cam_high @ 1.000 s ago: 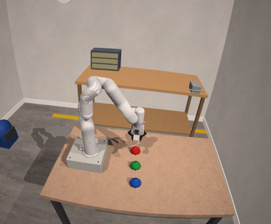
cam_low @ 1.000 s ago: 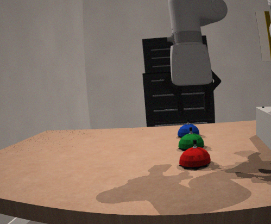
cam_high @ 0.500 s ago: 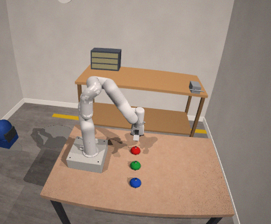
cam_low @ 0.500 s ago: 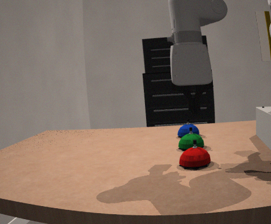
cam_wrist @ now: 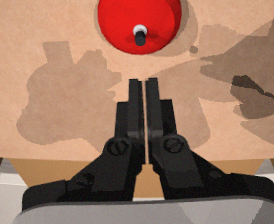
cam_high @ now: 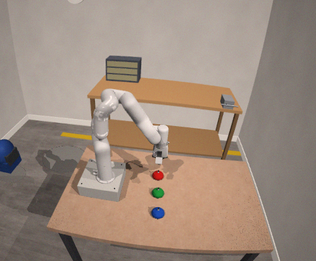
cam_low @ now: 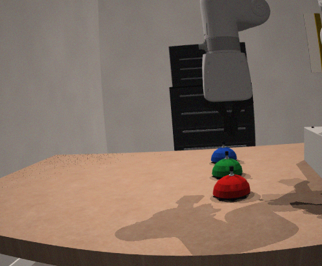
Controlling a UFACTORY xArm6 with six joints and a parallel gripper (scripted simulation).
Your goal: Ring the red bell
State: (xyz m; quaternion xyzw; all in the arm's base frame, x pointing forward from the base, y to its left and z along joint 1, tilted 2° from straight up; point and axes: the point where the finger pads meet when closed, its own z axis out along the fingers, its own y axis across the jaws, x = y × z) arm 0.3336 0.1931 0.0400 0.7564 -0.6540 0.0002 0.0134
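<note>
The red bell lies 11 cm below my hand. Round my hand: green bell (17 cm to the right, 11 cm below, 3 cm ahead); then blue bell (34 cm to the right, 11 cm below, 5 cm ahead).
</note>
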